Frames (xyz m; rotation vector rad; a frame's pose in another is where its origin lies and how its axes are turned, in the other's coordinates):
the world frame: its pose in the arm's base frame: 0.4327 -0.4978 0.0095 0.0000 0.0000 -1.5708
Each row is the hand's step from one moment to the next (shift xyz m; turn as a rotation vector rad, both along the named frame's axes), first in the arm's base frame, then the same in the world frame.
Working: the arm's base frame: its pose in the world frame: -0.4978 -0.4327 -0.0095 0.0000 0.0000 1.5708

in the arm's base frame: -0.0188 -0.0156 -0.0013 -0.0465 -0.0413 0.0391
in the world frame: 0.0156 -0.0188 -0.0013 0.0413 -0.0465 0.0391
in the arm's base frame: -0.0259 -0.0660 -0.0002 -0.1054 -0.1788 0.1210
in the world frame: 0.0660 -0.0259 -0.0002 0.1788 -0.1054 0.1210
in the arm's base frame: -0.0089 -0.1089 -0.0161 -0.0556 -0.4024 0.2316
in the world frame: 0.1089 -0.0089 -0.0161 0.4024 -0.0556 0.2316
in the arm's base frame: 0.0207 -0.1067 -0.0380 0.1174 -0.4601 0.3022
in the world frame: 0.1067 0.0207 -0.0380 0.4601 0.1174 0.3022
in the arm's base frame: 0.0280 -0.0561 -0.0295 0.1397 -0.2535 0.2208
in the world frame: 0.0561 0.0280 -0.0295 0.2535 0.1397 0.2208
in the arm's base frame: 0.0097 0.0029 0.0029 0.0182 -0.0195 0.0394
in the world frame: -0.0029 0.0097 0.0029 0.0195 0.0182 0.0394
